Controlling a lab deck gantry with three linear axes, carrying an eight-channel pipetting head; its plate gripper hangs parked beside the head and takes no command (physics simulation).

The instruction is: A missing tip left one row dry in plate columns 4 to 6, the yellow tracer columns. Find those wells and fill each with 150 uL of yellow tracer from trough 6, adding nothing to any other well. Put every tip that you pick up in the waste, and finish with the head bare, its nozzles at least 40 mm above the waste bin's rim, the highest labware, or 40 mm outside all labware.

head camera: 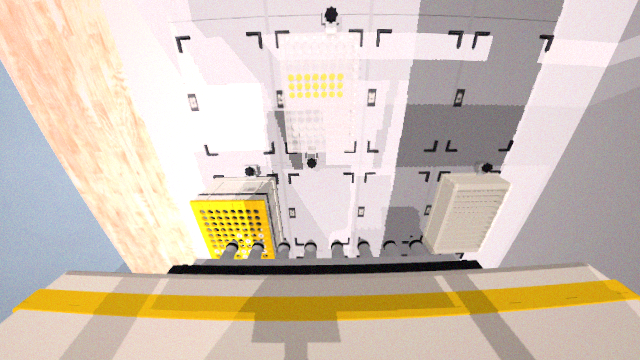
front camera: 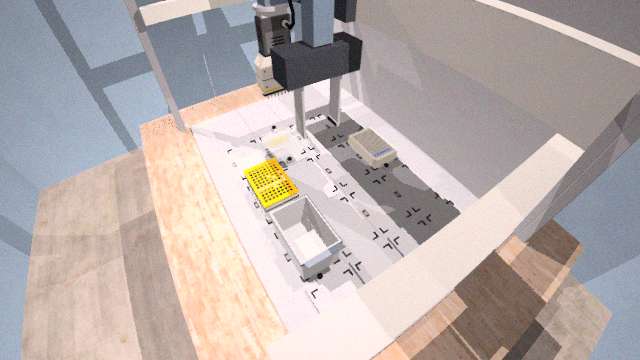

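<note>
The pipetting head (front camera: 265,75) (head camera: 320,305) is high over the back of the deck; its nozzles (front camera: 277,94) (head camera: 337,247) look bare. The parked plate gripper (front camera: 318,128) has two long fingers standing apart, nothing between them. The clear plate (front camera: 295,151) (head camera: 322,62) carries a block of yellow wells (front camera: 277,141) (head camera: 315,86), three lines deep; in the head view a strip without yellow lies at their right end. The yellow tip rack (front camera: 270,182) (head camera: 232,217) shows dark and pale holes. The beige trough block (front camera: 372,145) (head camera: 470,215) has narrow slots; trough 6 cannot be told. The open waste bin (front camera: 325,252) stands in front of the rack.
Black corner marks and round black knobs (head camera: 331,14) (head camera: 311,163) are around the labware places. A pale frame beam (front camera: 450,240) crosses the front, and a post (front camera: 162,70) stands at the back left. A grey wall (front camera: 425,110) rises on the right.
</note>
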